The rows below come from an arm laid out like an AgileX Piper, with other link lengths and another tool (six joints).
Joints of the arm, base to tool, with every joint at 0 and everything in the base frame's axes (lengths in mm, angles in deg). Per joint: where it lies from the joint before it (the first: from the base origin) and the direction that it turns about. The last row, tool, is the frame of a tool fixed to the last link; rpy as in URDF.
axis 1: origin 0 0 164.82 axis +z
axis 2: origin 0 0 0 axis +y
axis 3: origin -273.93 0 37.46 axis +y
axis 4: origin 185.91 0 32.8 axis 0.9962 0 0.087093
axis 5: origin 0 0 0 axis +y
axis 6: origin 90.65 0 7.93 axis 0.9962 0 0.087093
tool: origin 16.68 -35 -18.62 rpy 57.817 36.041 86.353
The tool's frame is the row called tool.
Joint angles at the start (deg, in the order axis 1, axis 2, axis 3, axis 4, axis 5, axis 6):
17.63, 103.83, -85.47, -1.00, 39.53, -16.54
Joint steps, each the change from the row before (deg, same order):
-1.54, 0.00, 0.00, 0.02, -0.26, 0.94
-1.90, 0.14, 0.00, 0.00, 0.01, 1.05
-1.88, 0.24, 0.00, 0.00, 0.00, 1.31
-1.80, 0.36, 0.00, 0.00, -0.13, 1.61
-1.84, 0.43, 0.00, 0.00, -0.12, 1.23
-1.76, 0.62, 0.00, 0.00, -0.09, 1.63
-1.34, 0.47, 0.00, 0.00, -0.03, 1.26
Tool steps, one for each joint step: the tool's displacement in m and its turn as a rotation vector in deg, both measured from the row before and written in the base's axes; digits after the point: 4 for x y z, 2 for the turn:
0.0015, -0.0091, -0.0001, 0.64, -0.09, -2.29
0.0014, -0.0113, -0.0013, 0.58, 0.30, -2.74
0.0011, -0.0111, -0.0020, 0.72, 0.40, -2.92
0.0010, -0.0105, -0.0027, 0.91, 0.40, -3.09
0.0011, -0.0108, -0.0030, 0.67, 0.41, -2.83
0.0009, -0.0102, -0.0043, 0.88, 0.64, -3.07
0.0003, -0.0078, -0.0033, 0.68, 0.50, -2.36

